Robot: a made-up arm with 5 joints.
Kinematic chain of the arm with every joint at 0, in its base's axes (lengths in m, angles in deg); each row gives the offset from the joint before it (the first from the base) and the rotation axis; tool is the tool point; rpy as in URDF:
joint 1: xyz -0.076 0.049 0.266 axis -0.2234 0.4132 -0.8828
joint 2: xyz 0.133 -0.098 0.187 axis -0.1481 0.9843 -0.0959
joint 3: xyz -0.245 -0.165 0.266 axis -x
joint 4: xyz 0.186 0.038 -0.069 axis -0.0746 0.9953 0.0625
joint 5: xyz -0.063 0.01 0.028 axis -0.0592 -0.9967 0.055
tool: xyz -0.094 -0.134 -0.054 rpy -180 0 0
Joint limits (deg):
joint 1: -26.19..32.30
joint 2: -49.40..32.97
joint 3: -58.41..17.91
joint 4: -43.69..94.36
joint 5: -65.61..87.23
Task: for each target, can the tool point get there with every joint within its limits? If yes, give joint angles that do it. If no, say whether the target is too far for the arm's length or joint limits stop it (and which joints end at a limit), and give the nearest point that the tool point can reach.
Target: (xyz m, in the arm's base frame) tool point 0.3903 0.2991 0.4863
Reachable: no: joint limits stop it (at a limit: joint 1, joint 2, joint 3, joint 4) | nearest point 0.0817 -0.0938 0.5916 | short by 0.511 m
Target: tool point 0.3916 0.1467 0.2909
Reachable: no: joint limits stop it (at a limit: joint 1, joint 2, joint 4) | nearest point 0.0359 -0.1707 0.3912 | short by 0.487 m
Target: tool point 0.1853 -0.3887 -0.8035
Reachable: no: too far | nearest point -0.0024 -0.3091 0.2993 | short by 1.122 m
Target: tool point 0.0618 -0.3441 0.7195
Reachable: yes | joints -18.59 4.80 -49.78 80.37 -20.05
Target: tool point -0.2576 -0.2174 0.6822
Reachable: yes | joints 22.15 -10.74 2.00 -2.13 -36.58
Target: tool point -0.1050 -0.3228 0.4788
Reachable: yes | joints -13.14 -35.02 -38.52 57.37 42.13
